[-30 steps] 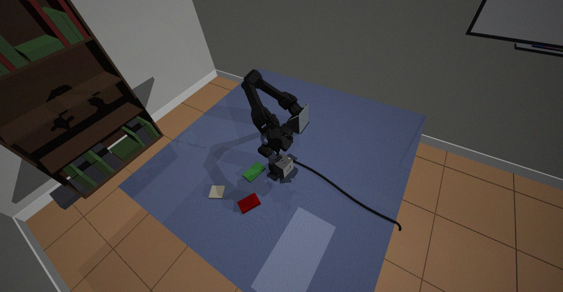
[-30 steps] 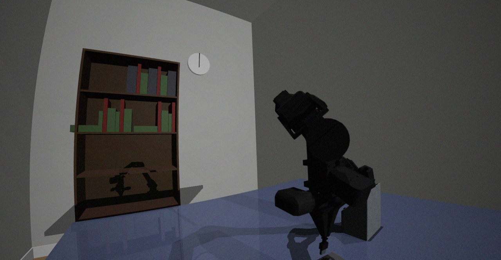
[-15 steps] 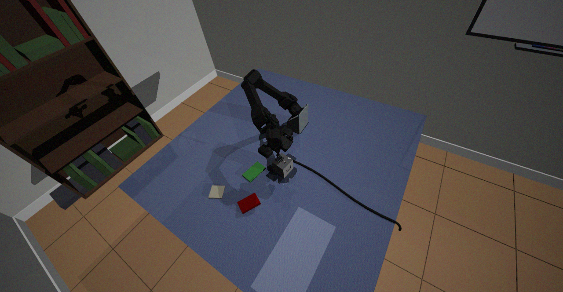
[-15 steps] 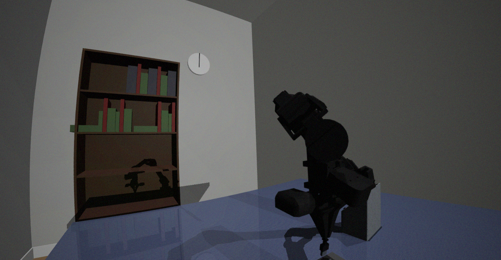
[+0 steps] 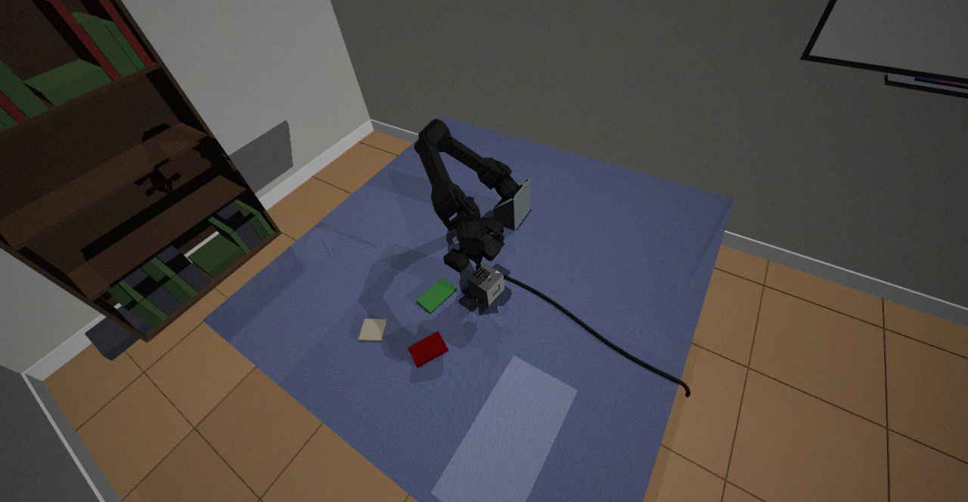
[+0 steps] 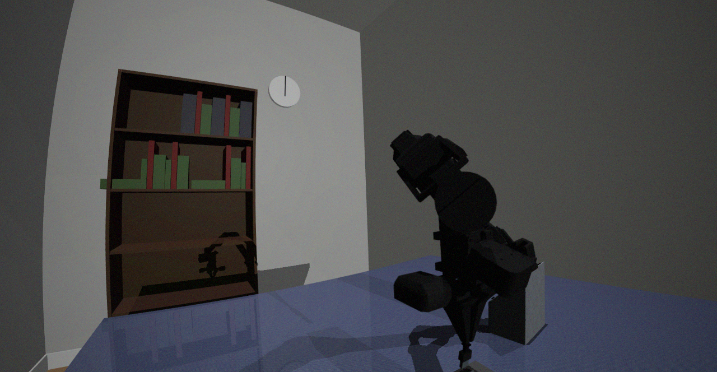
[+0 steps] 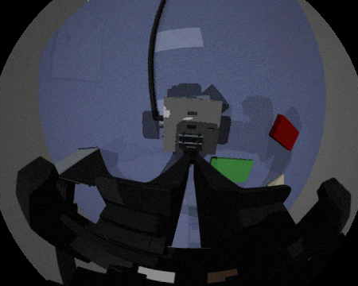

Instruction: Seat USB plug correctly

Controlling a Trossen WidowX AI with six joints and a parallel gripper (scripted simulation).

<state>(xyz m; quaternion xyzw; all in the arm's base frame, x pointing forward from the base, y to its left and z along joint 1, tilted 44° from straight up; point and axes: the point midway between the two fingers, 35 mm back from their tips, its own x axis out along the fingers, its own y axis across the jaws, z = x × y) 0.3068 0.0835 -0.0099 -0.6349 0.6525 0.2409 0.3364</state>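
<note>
The usb plug lies 20 mm below my gripper tip. Also, from my gripper tip: green card 120 mm below, 110 mm to the right, 100 mm ahead; then beige tile 290 mm ahead, 200 mm to the right, 120 mm below; then red block 250 mm ahead, 120 mm below, 20 mm to the right.
</note>
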